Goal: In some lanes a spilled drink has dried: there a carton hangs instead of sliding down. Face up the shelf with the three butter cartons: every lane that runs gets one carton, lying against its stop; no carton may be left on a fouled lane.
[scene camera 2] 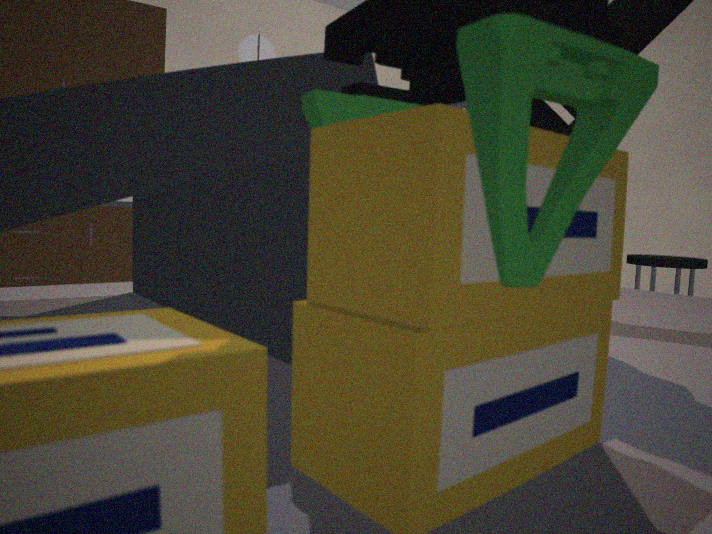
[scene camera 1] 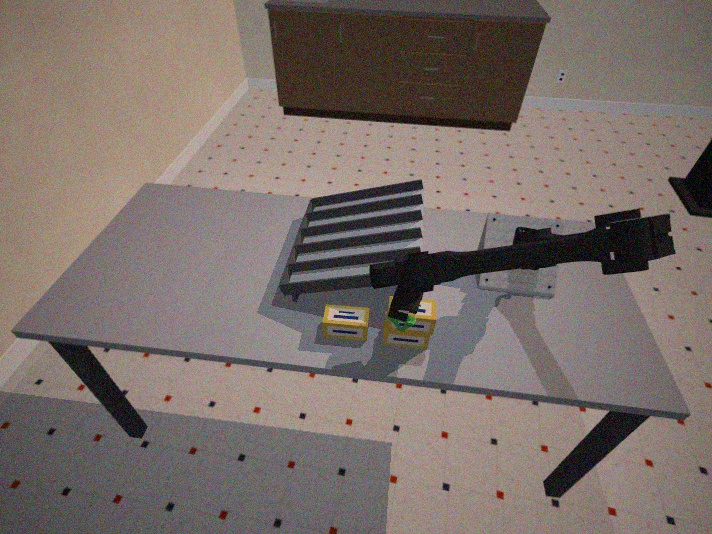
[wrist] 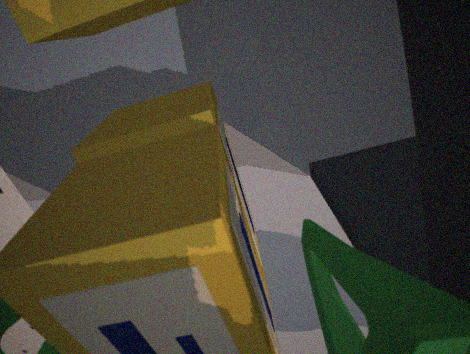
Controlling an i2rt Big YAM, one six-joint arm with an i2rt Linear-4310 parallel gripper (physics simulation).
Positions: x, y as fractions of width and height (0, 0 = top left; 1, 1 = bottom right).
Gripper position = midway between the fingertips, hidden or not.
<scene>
my gripper: scene camera 2 0.61, 0.50; scene camera 1 0.57, 0.59; wrist 0.43, 0.67
</scene>
